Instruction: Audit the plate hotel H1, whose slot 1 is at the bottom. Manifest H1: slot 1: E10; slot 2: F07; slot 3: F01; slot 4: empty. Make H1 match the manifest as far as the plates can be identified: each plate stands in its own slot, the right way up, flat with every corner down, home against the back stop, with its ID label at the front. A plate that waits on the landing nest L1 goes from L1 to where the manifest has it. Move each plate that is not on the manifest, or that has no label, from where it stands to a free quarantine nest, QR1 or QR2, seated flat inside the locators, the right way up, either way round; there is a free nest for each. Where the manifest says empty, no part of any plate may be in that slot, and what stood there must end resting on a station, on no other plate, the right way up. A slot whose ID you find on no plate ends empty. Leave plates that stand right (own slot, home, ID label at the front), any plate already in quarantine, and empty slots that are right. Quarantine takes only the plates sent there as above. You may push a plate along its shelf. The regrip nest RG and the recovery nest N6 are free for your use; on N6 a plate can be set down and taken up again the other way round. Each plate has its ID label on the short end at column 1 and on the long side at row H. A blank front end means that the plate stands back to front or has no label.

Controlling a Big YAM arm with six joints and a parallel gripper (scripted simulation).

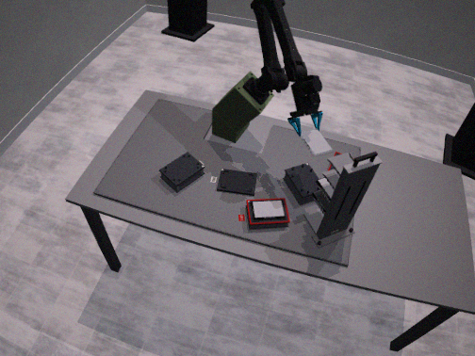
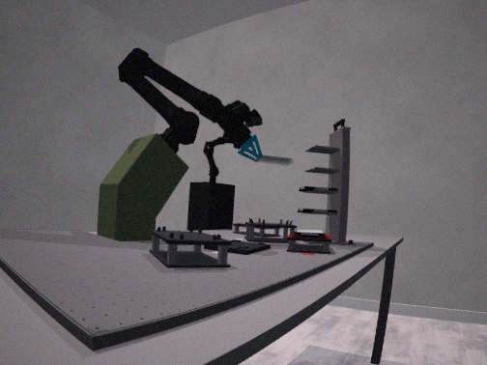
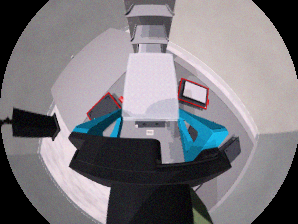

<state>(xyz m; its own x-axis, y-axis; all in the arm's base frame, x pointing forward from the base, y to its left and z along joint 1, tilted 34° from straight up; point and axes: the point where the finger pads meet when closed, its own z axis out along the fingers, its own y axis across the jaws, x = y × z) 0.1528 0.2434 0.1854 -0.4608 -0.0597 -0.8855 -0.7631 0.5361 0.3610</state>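
The white-topped plate is 40 mm to the left of my hand and 40 mm ahead of it. Also, from my hand: plate hotel H1: 240 mm to the left, 200 mm ahead, 80 mm below; red-framed nest: 260 mm below, 180 mm to the left, 140 mm behind.
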